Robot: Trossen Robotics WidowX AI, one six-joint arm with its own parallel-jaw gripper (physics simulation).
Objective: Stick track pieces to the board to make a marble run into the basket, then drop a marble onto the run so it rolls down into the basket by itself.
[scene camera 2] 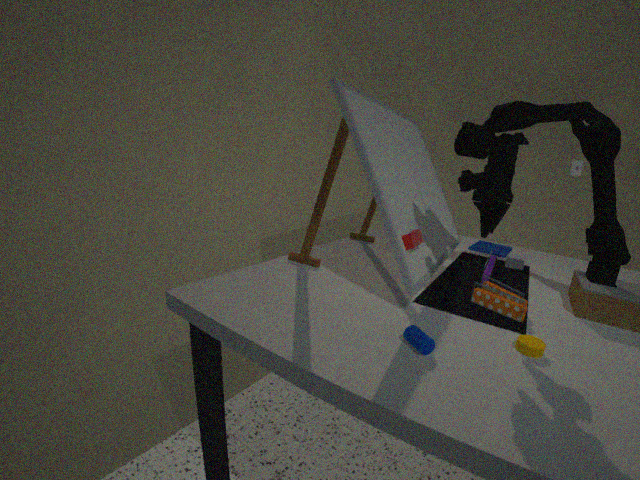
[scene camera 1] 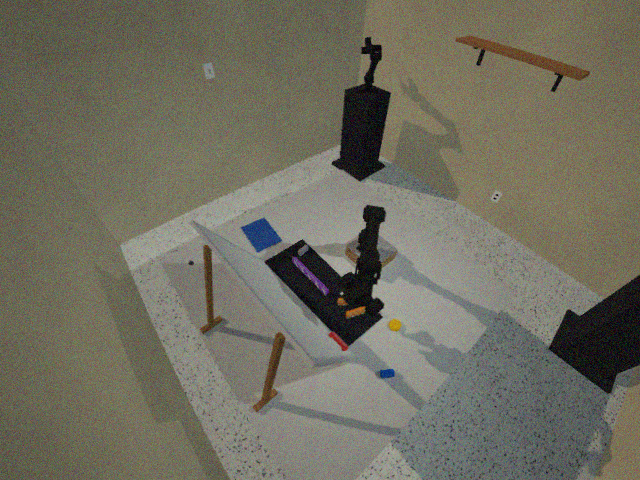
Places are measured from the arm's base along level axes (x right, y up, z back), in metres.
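Where they show: gripper, fingertip midpoint: [scene camera 2: 486,234]; arm's base, link origin: [scene camera 2: 600,281].
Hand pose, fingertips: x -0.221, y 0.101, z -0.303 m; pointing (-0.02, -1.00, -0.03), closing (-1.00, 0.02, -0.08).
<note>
Each offset is from my fingertips to the top centre of the thing. "spot": to the spot under its first point. Level surfaces: height alone.
The white board [scene camera 1: 258,289] [scene camera 2: 392,149] leans on wooden legs. A red box-like piece @[spot: dx -0.047, dy -0.039, dz -0.150 m] [scene camera 1: 338,341] [scene camera 2: 412,239], apparently the basket, is on its front near the lower corner. A purple track piece @[spot: dx +0.291, dy -0.125, dz +0.003 m] [scene camera 1: 310,275] [scene camera 2: 489,268] lies on the black mat @[dy -0.171 m] [scene camera 1: 351,333] [scene camera 2: 449,289]. Two orange pieces @[spot: dx +0.018, dy -0.120, dz +0.024 m] [scene camera 1: 355,311] [scene camera 2: 498,303] lie near the mat's near end; the arm partly covers one in scene camera 1. A small whitish marble @[dx +0.136, dy -0.155, dz +0.063 m] [scene camera 1: 341,292] shows beside them. My gripper [scene camera 2: 484,236] is open, empty, pointing down above the mat; its fingers blend into the dark in scene camera 1.
A small grey block @[dx +0.452, dy -0.120, dz +0.090 m] [scene camera 1: 303,250] [scene camera 2: 514,263] lies on the mat. A blue square @[spot: dx +0.691, dy -0.166, dz -0.011 m] [scene camera 1: 261,235] [scene camera 2: 491,248] lies beyond it. A yellow disc @[dx -0.133, dy -0.155, dz +0.127 m] [scene camera 1: 394,324] [scene camera 2: 530,346] and a blue rounded piece @[dx -0.244, dy -0.144, dz -0.060 m] [scene camera 1: 387,373] [scene camera 2: 418,339] lie on the table. The arm stands on a wooden-sided base [scene camera 2: 594,304].
</note>
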